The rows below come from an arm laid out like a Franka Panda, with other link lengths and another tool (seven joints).
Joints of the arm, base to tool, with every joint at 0 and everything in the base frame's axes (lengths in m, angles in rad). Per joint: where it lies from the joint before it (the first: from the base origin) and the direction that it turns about. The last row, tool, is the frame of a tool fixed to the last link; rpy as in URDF.
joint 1: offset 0 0 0.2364 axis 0 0 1
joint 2: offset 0 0 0 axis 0 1 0
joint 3: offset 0 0 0.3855 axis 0 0 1
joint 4: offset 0.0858 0 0 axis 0 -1 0
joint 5: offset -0.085 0 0.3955 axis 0 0 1
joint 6: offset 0 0 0 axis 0 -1 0
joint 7: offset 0.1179 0 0 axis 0 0 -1
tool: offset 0.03 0.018 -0.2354 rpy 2.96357 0 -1.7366
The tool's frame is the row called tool.
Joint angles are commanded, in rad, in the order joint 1, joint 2, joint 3, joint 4, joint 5, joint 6, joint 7. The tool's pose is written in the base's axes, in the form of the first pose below.
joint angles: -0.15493 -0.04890 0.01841 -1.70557 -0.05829 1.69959 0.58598
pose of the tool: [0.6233 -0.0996 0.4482], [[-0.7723 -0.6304 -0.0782], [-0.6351 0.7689 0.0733], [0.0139 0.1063 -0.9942]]
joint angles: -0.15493 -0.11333 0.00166 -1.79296 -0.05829 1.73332 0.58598
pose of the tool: [0.6001 -0.1065 0.4443], [[-0.7817 -0.6201 -0.0665], [-0.6236 0.7782 0.0738], [0.0060 0.0991 -0.9951]]
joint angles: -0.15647 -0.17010 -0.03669 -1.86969 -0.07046 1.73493 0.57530
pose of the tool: [0.5696 -0.1285 0.4349], [[-0.7980 -0.5967 -0.0842], [-0.6022 0.7950 0.0730], [0.0234 0.1090 -0.9938]]
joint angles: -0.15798 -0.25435 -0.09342 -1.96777 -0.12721 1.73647 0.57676
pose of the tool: [0.5236 -0.1658 0.4277], [[-0.8257 -0.5547 -0.1025], [-0.5608 0.8269 0.0427], [0.0610 0.0927 -0.9938]]
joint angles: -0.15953 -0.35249 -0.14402 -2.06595 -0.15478 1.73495 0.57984
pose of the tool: [0.4755 -0.1889 0.4227], [[-0.8502 -0.5161 -0.1040], [-0.5226 0.8513 0.0472], [0.0641 0.0945 -0.9935]]
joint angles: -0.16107 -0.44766 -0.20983 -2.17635 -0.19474 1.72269 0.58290
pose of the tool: [0.4199 -0.2145 0.4022], [[-0.8743 -0.4675 -0.1307], [-0.4780 0.8760 0.0643], [0.0844 0.1187 -0.9893]]
